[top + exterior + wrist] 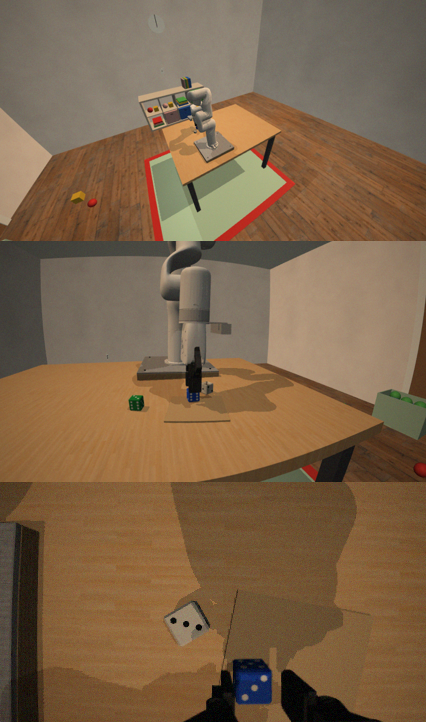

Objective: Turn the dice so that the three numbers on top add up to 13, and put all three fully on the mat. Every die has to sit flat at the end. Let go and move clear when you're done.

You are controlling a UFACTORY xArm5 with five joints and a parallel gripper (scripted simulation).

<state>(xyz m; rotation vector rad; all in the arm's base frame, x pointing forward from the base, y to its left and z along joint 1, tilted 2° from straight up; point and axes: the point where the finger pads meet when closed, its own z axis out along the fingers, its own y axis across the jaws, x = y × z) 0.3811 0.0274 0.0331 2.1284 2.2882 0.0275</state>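
The blue die is 40 mm below my hand. Round my hand: green die (150 mm to the right, 40 mm below, 30 mm ahead); white die (60 mm behind, 50 mm to the left, 40 mm below); tan mat (50 mm below, 40 mm ahead).
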